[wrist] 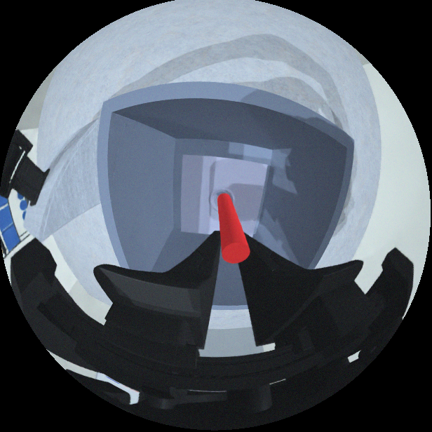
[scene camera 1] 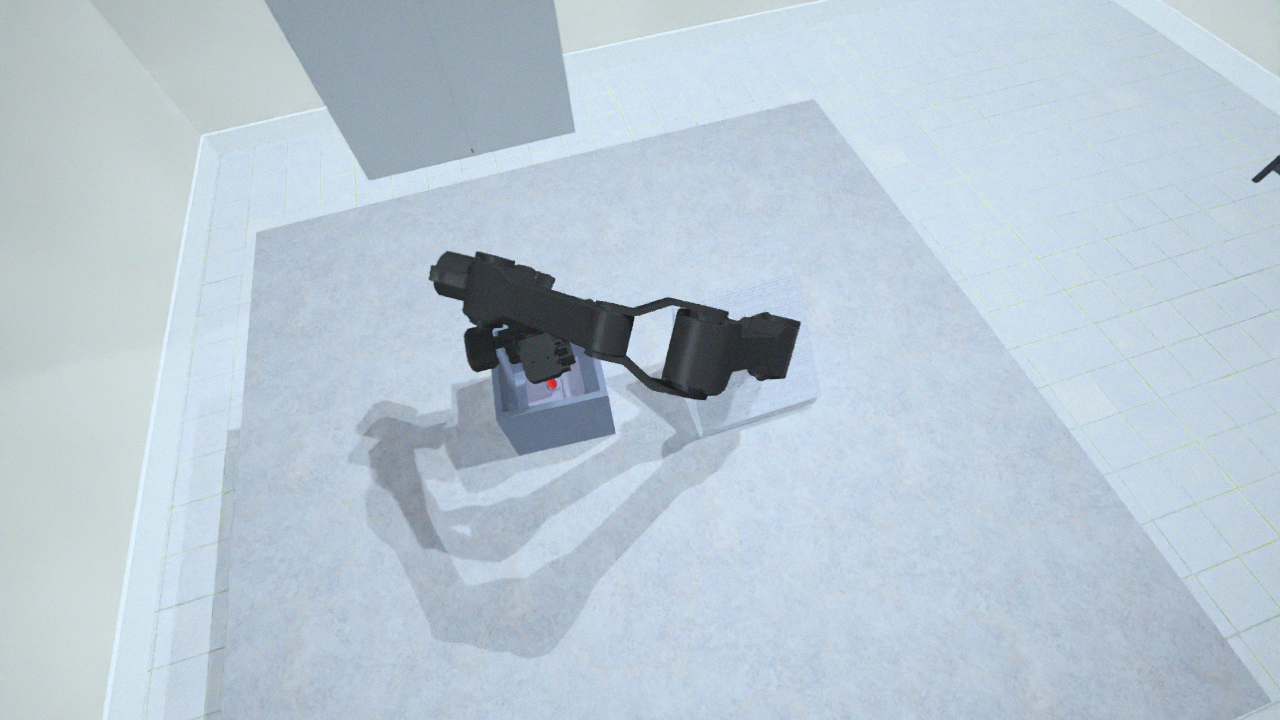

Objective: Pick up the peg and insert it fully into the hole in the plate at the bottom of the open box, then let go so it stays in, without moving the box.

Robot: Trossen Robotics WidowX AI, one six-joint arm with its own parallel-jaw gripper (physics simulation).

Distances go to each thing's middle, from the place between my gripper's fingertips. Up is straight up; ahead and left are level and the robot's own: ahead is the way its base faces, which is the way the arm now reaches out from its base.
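Blue-grey box [scene camera 1: 530,429]: my hand is 1 cm to the right of it and 5 cm above it. Counted from my hand, the red peg [wrist: 234,247] is 1 cm to the left and 1 cm below, and the pale plate [scene camera 1: 569,384] is 1 cm to the left and 8 cm below.
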